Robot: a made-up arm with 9 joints.
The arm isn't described. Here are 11 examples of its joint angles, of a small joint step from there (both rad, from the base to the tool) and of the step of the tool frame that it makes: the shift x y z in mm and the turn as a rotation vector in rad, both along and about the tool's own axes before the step.
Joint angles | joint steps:
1: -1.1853 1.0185 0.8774 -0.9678 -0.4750 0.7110 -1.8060 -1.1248 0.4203 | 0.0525 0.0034 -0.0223 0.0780 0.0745 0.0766 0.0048 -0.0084 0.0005
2: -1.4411 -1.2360 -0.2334 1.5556 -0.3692 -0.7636 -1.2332 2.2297 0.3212 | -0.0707 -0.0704 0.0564 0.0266 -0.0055 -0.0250 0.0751 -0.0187 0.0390
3: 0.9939 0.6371 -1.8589 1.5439 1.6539 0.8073 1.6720 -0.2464 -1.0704 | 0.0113 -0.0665 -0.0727 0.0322 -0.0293 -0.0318 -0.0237 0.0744 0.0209
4: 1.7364 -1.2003 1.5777 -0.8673 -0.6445 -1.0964 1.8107 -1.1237 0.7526 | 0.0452 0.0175 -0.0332 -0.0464 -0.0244 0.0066 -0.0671 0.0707 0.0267
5: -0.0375 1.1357 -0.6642 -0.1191 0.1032 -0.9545 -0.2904 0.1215 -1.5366 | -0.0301 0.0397 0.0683 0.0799 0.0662 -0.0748 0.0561 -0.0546 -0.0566
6: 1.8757 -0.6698 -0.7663 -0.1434 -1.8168 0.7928 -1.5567 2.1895 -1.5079 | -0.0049 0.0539 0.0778 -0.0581 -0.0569 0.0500 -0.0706 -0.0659 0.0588
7: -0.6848 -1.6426 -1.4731 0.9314 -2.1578 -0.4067 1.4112 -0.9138 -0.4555 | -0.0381 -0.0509 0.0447 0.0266 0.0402 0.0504 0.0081 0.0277 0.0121
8: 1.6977 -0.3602 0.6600 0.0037 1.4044 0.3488 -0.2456 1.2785 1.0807 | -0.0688 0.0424 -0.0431 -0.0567 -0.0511 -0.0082 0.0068 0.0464 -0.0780
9: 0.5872 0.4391 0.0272 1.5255 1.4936 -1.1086 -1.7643 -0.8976 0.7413 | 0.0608 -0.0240 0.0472 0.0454 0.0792 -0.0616 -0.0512 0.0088 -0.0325
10: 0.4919 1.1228 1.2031 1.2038 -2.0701 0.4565 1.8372 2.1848 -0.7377 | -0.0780 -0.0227 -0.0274 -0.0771 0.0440 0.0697 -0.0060 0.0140 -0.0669
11: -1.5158 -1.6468 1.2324 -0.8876 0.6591 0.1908 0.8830 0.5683 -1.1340 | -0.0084 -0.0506 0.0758 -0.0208 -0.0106 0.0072 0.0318 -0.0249 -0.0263
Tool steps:
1: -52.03 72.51 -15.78 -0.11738 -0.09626 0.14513
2: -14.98 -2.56 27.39 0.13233 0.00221 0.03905
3: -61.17 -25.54 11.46 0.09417 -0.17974 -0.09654
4: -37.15 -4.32 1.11 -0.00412 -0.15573 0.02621
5: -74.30 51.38 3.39 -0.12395 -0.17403 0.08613
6: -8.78 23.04 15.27 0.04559 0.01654 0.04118
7: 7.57 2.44 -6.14 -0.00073 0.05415 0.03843
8: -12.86 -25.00 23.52 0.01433 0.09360 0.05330
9: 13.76 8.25 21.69 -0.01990 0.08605 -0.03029
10: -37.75 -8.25 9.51 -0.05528 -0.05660 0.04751
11: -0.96 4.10 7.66 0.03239 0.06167 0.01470
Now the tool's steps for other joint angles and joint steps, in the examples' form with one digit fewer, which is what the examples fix.
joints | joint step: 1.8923 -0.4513 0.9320 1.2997 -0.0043 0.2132 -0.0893 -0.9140 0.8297 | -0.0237 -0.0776 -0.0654 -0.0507 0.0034 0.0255 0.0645 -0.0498 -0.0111
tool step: 1.1 -43.0 19.4 0.1081 0.0222 -0.0782
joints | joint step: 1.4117 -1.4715 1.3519 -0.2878 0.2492 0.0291 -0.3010 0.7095 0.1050 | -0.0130 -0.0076 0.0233 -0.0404 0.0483 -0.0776 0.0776 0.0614 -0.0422
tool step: 2.1 6.3 12.6 0.0133 -0.1174 -0.0417
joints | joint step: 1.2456 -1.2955 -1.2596 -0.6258 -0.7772 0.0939 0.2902 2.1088 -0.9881 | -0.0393 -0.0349 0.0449 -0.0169 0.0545 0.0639 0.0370 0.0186 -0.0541
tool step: -0.7 0.5 -20.4 -0.0305 -0.0258 -0.0362
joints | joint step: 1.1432 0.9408 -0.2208 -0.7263 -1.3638 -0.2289 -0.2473 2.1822 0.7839 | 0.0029 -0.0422 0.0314 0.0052 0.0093 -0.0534 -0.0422 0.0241 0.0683
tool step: 4.6 10.9 -4.2 0.0056 -0.0172 -0.0567
